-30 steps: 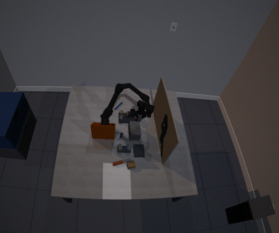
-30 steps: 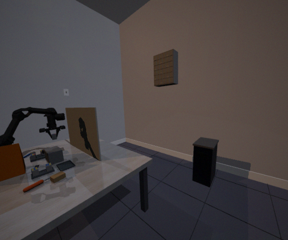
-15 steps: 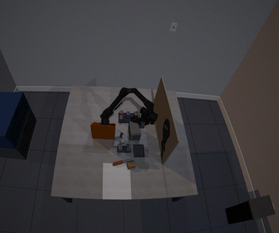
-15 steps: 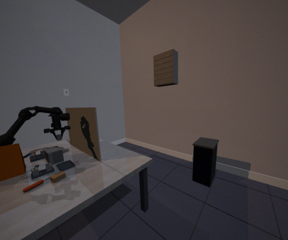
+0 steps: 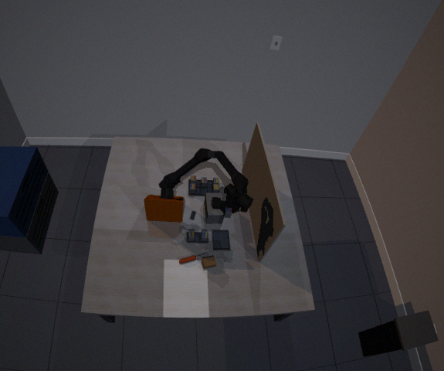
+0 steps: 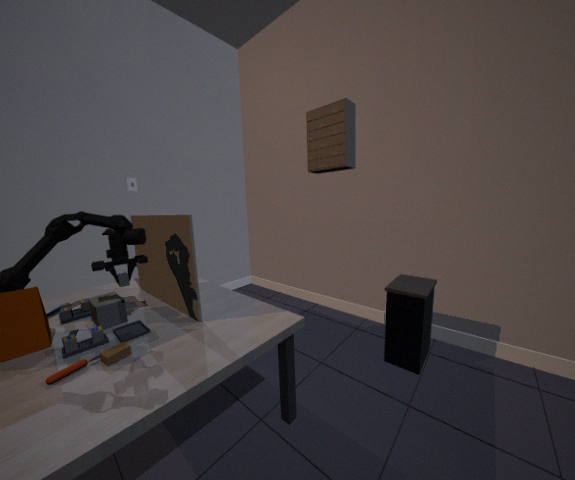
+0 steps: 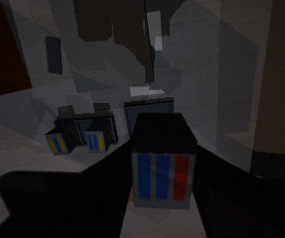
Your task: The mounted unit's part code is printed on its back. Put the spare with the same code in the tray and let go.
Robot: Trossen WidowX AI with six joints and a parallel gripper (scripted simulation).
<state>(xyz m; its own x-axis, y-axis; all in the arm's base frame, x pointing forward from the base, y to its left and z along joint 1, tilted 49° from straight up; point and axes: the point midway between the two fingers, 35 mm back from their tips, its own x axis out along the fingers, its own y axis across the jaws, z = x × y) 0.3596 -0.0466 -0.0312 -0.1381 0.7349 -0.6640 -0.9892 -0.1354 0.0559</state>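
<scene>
Now: gripper tip 8 cm to the left of the dark flat tray and 18 cm above it. The rest, counted from my gripper tip: grey mounted unit: 7 cm behind, 11 cm to the left, 13 cm below; tall tan board: 17 cm ahead, 15 cm to the left, 4 cm above; spare block: 2 cm above.
</scene>
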